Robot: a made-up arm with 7 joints.
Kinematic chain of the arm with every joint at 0, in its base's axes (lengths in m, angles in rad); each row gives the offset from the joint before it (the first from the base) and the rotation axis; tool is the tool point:
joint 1: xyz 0 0 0.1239 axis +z
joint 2: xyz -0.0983 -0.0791 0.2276 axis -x
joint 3: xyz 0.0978 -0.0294 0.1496 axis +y
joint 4: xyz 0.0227 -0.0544 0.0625 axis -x
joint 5: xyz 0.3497 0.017 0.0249 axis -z
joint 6: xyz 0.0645 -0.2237 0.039 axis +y
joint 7: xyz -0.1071 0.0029 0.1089 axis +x
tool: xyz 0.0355 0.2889 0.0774
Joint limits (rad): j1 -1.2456..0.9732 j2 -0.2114..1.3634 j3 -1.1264..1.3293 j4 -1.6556..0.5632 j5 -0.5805..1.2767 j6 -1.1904..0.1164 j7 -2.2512..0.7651
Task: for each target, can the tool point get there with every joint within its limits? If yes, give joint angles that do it. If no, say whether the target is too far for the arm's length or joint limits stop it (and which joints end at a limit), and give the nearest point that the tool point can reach.
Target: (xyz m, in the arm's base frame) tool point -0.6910 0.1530 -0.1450
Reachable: no: joint limits stop it (at a limit: joint 1, joint 3, joint 6, joint 7) | nearest point -0.4480 -0.0245 0.0186 | short by 0.343 m
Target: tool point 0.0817 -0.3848 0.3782
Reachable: yes | joints -1.0228 0.1116 0.5561 -0.7833 0.6312 -0.0563 -0.8765
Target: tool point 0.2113 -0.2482 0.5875
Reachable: yes | joints -0.8100 0.3105 -0.2878 -1.2632 0.5001 -0.0382 -1.2917
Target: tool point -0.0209 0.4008 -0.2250
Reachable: no: joint limits stop it (at a limit: joint 1, joint 2, joint 4, joint 5, joint 7) | nearest point 0.1100 0.2453 -0.1299 | short by 0.224 m
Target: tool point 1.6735 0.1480 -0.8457
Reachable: no: too far | nearest point 0.6292 0.0556 0.0072 | short by 1.352 m
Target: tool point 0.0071 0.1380 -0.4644
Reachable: no: joint limits stop it (at a limit: joint 1, joint 2, joint 5, joint 6, joint 7) | nearest point 0.0431 0.0759 -0.2156 | short by 0.259 m
